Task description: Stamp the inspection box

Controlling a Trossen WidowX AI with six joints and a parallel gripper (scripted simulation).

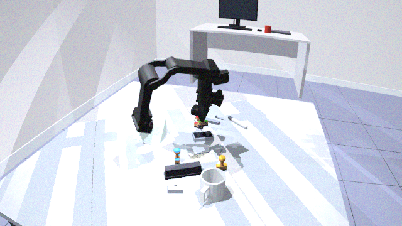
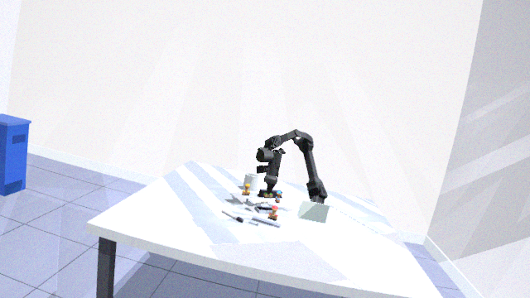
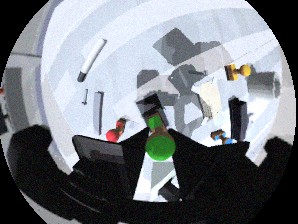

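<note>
Now: gripper tip 2 cm short of the white card, 14 cm to the left of it and 9 cm above it. The rest, counted from my gripper tip: red-knobbed stamp (4 cm behind, 9 cm to the left, 7 cm below); ink pad (1 cm to the left, 9 cm below); green-knobbed PASS stamp (right at my gripper tip).
</note>
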